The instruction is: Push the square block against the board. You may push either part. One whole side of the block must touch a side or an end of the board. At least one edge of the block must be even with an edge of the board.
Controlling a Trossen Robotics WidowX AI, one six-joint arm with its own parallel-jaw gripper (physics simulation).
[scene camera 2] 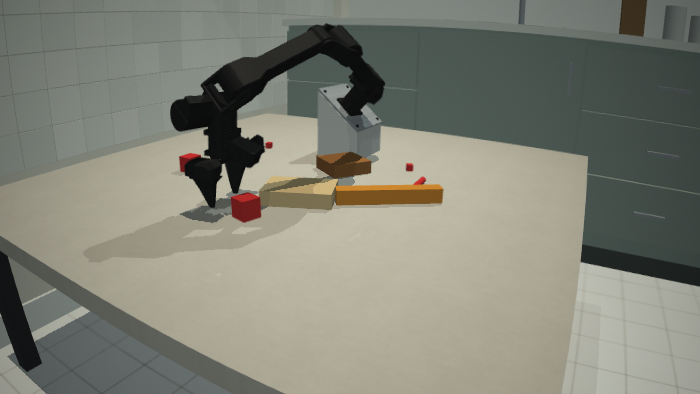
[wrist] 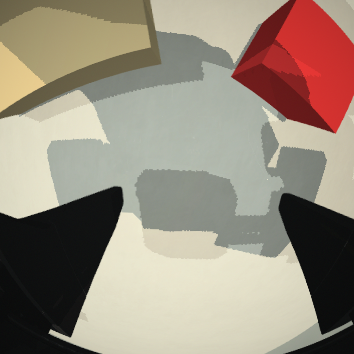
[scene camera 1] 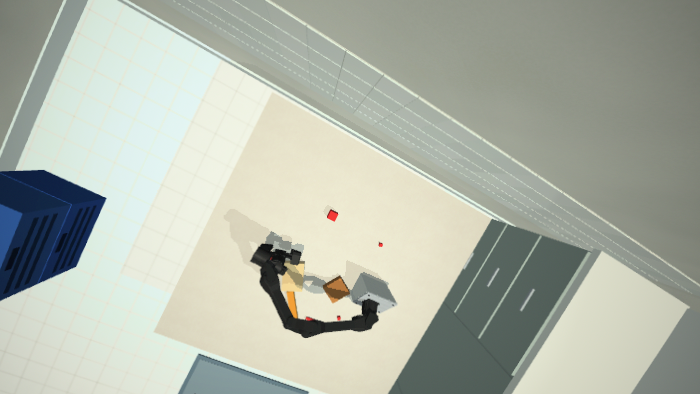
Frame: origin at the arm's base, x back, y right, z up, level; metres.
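Seen in the pictures: gripper, fingertip midpoint: (scene camera 2: 224,200) (wrist: 204,198) (scene camera 1: 282,247); arm's base, origin of the base link: (scene camera 2: 349,106) (scene camera 1: 370,302).
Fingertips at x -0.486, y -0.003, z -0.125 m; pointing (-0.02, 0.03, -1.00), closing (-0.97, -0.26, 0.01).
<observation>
Offsets run from my fingertips to a thing's top centre.
The brown square block {dx +0.348, dy -0.066, dz +0.019 m} (scene camera 1: 336,289) (scene camera 2: 345,168) lies flat, turned at an angle, with a gap between it and the tan board. The tan board {dx +0.118, dy -0.104, dz +0.019 m} (scene camera 1: 295,281) (scene camera 2: 300,201) (wrist: 85,47) lies flat; the arm partly covers it in scene camera 1. The brown block does not show in the wrist view. My gripper (scene camera 2: 224,199) (wrist: 204,198) is open and empty, low over the table beyond the board's end that faces away from the orange bar. In scene camera 1 its fingertips are hard to make out.
An orange bar {dx +0.208, dy -0.265, dz +0.019 m} (scene camera 1: 292,303) (scene camera 2: 390,195) lies at the board's other end, touching or nearly touching. A red cube {dx -0.018, dy -0.079, dz +0.028 m} (scene camera 2: 246,208) (wrist: 315,65) lies close to my gripper. Another red cube {dx +0.130, dy +0.261, dz +0.028 m} (scene camera 1: 332,215) (scene camera 2: 190,163), two small red cubes and a red rod {dx +0.331, dy -0.277, dz +0.002 m} (scene camera 2: 420,181) lie around. The grey base (scene camera 1: 375,290) stands beside the brown block.
</observation>
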